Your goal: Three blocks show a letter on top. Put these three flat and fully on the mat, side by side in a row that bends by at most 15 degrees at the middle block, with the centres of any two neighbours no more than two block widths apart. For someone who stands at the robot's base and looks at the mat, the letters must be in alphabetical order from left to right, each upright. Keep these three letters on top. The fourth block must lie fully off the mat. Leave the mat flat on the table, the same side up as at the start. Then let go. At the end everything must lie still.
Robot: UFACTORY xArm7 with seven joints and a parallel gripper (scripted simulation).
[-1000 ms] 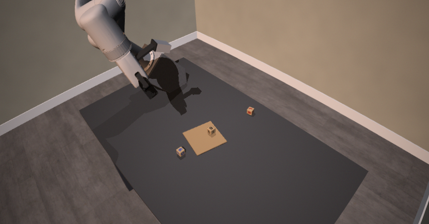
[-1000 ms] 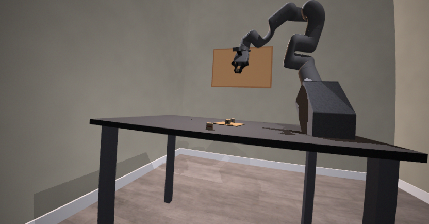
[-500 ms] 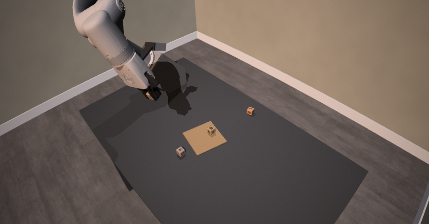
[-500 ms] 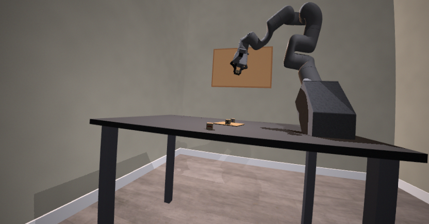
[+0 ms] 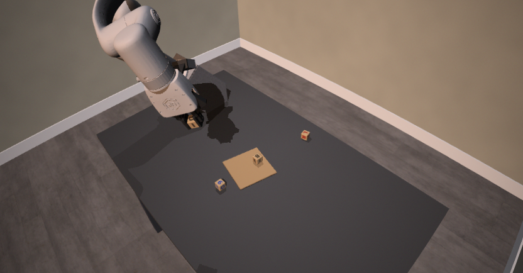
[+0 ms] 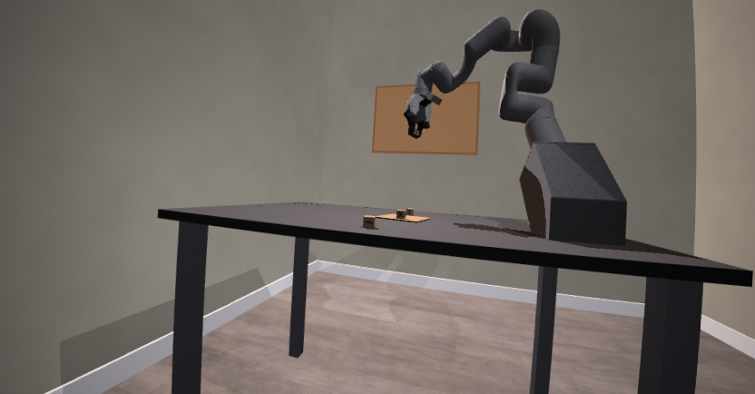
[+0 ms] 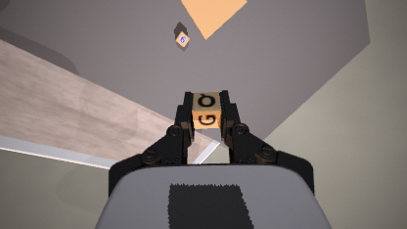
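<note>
The tan mat is 320 mm below my hand and 170 mm to the left of it.
</note>
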